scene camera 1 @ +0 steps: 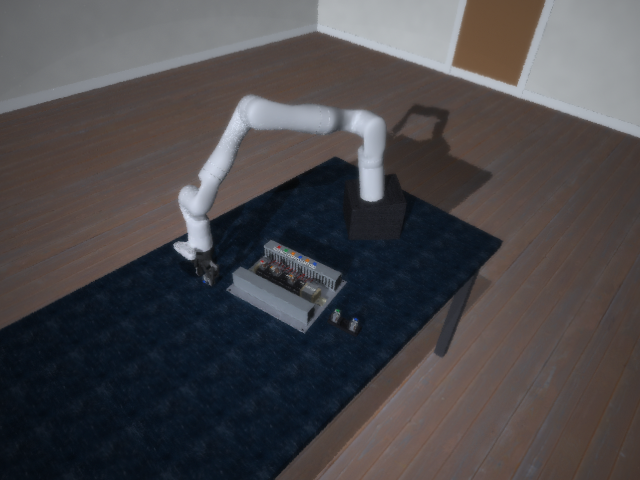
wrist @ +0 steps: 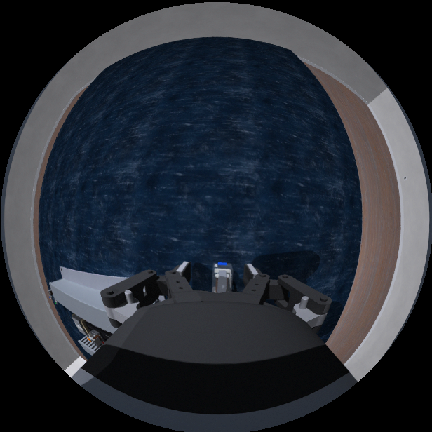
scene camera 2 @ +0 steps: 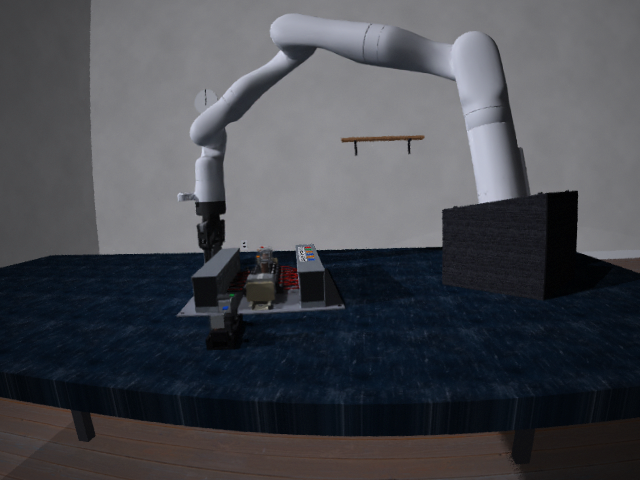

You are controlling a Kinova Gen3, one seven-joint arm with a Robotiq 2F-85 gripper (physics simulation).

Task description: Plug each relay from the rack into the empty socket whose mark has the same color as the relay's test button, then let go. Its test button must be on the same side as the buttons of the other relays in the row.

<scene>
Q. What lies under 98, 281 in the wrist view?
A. A grey panel.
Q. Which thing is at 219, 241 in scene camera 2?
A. My gripper.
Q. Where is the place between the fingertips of my gripper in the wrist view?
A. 216, 271
</scene>
